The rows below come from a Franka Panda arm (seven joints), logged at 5 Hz.
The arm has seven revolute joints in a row. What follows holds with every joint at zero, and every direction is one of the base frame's.
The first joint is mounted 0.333 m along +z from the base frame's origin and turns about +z.
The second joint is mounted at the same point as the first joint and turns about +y.
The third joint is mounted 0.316 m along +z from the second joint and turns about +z.
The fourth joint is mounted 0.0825 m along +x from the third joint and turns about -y.
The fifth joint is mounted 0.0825 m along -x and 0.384 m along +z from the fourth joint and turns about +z.
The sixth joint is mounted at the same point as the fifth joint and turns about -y.
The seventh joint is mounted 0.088 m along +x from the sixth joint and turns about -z.
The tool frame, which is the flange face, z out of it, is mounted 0.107 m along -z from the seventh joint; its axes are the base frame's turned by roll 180, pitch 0 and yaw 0 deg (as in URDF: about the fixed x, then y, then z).
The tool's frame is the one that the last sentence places.
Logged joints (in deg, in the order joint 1, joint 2, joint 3, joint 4, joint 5, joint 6, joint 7), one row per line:
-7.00 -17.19 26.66 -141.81 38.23 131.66 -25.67
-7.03 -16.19 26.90 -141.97 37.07 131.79 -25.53
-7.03 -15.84 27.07 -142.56 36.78 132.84 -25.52
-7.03 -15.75 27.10 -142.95 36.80 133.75 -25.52
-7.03 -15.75 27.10 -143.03 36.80 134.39 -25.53
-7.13 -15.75 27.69 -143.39 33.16 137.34 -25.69
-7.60 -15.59 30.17 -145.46 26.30 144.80 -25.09
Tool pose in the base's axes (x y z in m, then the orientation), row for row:
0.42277 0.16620 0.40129 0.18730 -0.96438 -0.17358 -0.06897
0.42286 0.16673 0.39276 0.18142 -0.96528 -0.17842 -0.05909
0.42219 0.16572 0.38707 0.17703 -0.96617 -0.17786 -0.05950
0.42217 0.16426 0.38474 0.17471 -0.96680 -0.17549 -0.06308
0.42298 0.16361 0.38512 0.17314 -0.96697 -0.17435 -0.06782
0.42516 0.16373 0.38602 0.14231 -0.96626 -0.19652 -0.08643
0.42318 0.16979 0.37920 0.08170 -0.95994 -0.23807 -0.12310
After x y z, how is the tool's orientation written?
As a quaternion, w x y z.
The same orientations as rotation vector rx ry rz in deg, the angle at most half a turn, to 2 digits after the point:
-155.52 -27.99 -11.12
-156.16 -28.86 -9.56
-156.68 -28.84 -9.65
-156.98 -28.49 -10.24
-157.15 -28.33 -11.02
-159.74 -32.49 -14.29
-164.34 -40.76 -21.07

